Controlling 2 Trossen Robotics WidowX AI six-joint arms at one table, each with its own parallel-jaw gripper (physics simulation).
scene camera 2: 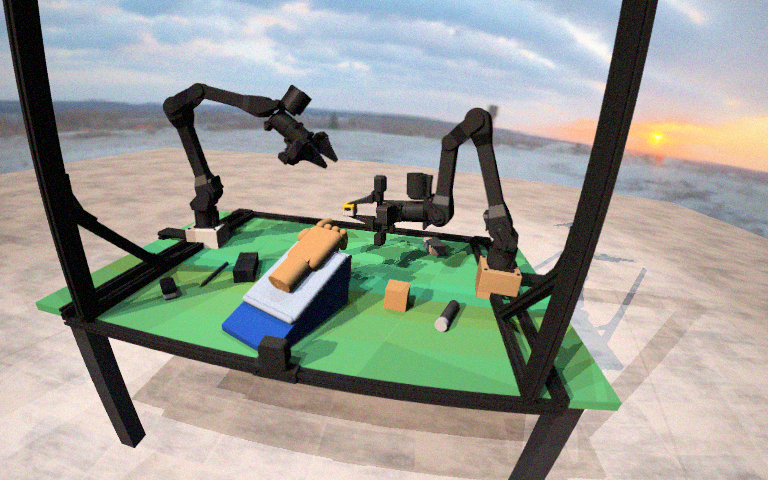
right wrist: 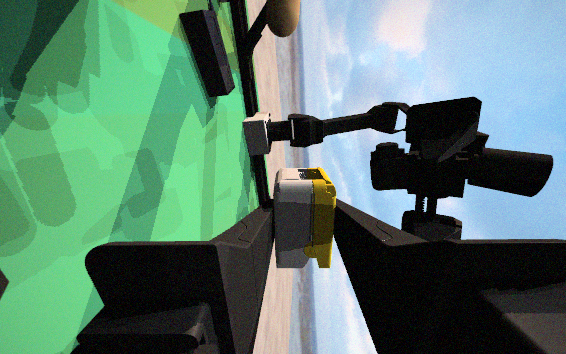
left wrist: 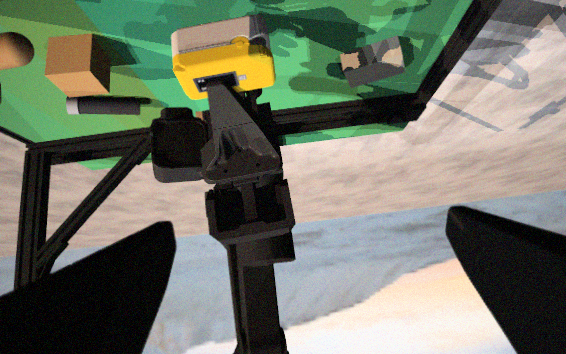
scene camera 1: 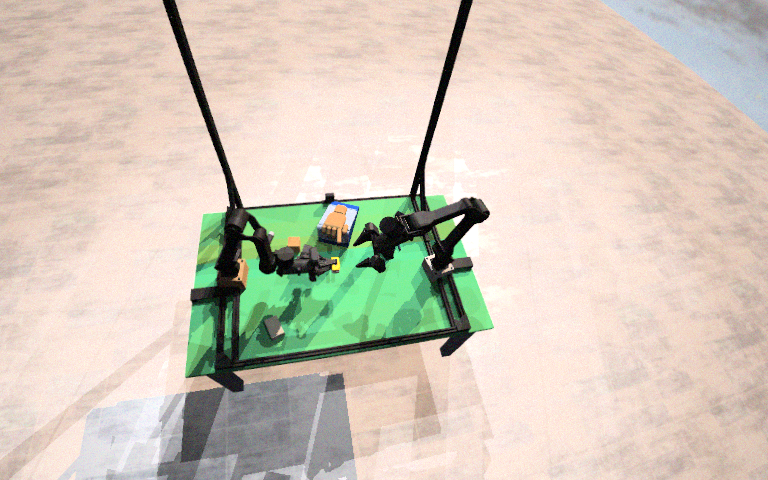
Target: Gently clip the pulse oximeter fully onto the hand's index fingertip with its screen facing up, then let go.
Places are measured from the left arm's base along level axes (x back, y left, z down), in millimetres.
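Pixels of known places: left gripper, fingertip midpoint: (scene camera 2: 332, 164) (right wrist: 426, 208) (left wrist: 311, 227) (scene camera 1: 354, 256); right gripper, fingertip midpoint: (scene camera 2: 349, 209) (right wrist: 302, 205) (left wrist: 212, 58) (scene camera 1: 335, 263); left arm's base, origin of the base link: (scene camera 2: 207, 225) (right wrist: 269, 132) (scene camera 1: 439, 263); right arm's base, origin of the base link: (scene camera 2: 500, 265) (scene camera 1: 230, 269).
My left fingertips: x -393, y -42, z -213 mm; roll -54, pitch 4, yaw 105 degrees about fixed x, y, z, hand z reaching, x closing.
Note:
For each thing: its middle in the pictures, then the offset to it from my left fingertips. "spot": a spot on its surface instead.
- pulse oximeter, body centre: (right wrist: 302, 217) (left wrist: 224, 58) (scene camera 2: 350, 208) (scene camera 1: 335, 265) dx -57, dy -49, dz +114 mm
- blue wedge, surface spot: (scene camera 2: 323, 309) spot: dx -8, dy -354, dz +241 mm
- orange block, body centre: (left wrist: 80, 66) (scene camera 2: 397, 295) (scene camera 1: 294, 244) dx -171, dy -282, dz +247 mm
- dark cylinder, body centre: (left wrist: 104, 106) (scene camera 2: 447, 314) dx -278, dy -341, dz +258 mm
- grey block, body centre: (left wrist: 373, 63) (scene camera 2: 434, 245) (scene camera 1: 274, 327) dx -343, dy +59, dz +257 mm
- black box, body centre: (right wrist: 211, 56) (scene camera 2: 246, 266) dx +210, dy -150, dz +254 mm
- pen, body centre: (scene camera 2: 213, 274) dx +291, dy -177, dz +267 mm
- small dark object, body centre: (scene camera 2: 168, 288) dx +361, dy -277, dz +255 mm
The pulse oximeter (scene camera 1: 336, 264) (scene camera 2: 349, 209) (left wrist: 225, 67) (right wrist: 321, 215) has a yellow half above a grey-white half, and its dark screen faces up, partly covered by a finger. My right gripper (right wrist: 302, 205) is shut on it, one finger above and one below, holding it in the air. The tan hand (scene camera 1: 338, 218) (scene camera 2: 311, 255) rests on a blue wedge (scene camera 2: 323, 309) with a pale pad, its index finger (scene camera 1: 339, 234) extended. The oximeter is apart from the hand, nearer the picture's bottom in scene camera 1. My left gripper (scene camera 1: 356, 254) (scene camera 2: 331, 164) (left wrist: 311, 227) is open and empty, high above the table.
An orange block (scene camera 1: 293, 242) (scene camera 2: 397, 295) (left wrist: 69, 60) and a dark cylinder (scene camera 2: 448, 314) (left wrist: 108, 105) lie on the right in scene camera 2. A grey block (scene camera 1: 274, 327) (left wrist: 374, 62) lies farther off. A black box (scene camera 2: 245, 267) (right wrist: 207, 52), a pen (scene camera 2: 214, 273) and a small dark object (scene camera 2: 168, 287) lie left of the wedge.

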